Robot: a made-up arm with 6 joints. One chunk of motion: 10 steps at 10 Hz.
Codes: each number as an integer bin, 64 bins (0 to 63) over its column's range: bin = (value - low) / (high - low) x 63, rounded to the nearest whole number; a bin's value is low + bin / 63 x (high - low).
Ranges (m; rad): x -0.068..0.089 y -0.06..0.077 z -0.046..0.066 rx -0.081..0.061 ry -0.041..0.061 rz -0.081..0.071
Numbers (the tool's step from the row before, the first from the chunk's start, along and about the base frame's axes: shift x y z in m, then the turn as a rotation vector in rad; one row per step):
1: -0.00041 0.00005 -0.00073 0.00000 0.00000 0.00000
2: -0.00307 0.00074 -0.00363 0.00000 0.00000 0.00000
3: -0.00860 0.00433 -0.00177 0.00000 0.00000 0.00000
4: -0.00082 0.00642 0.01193 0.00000 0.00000 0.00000
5: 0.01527 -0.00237 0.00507 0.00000 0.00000 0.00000
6: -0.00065 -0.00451 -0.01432 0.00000 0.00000 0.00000
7: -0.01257 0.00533 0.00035 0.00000 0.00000 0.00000
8: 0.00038 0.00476 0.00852 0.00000 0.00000 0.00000
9: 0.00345 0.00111 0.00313 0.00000 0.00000 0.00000
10: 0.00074 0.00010 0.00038 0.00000 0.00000 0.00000
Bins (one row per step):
1: 27 28 25 36 25 34
2: 26 28 24 36 25 34
3: 24 30 25 36 25 34
4: 27 31 33 36 25 34
5: 33 27 29 36 25 34
6: 27 26 18 36 25 34
7: 22 30 26 36 25 34
8: 27 30 31 36 25 34
9: 29 28 28 36 25 34
10: 28 28 26 36 25 34

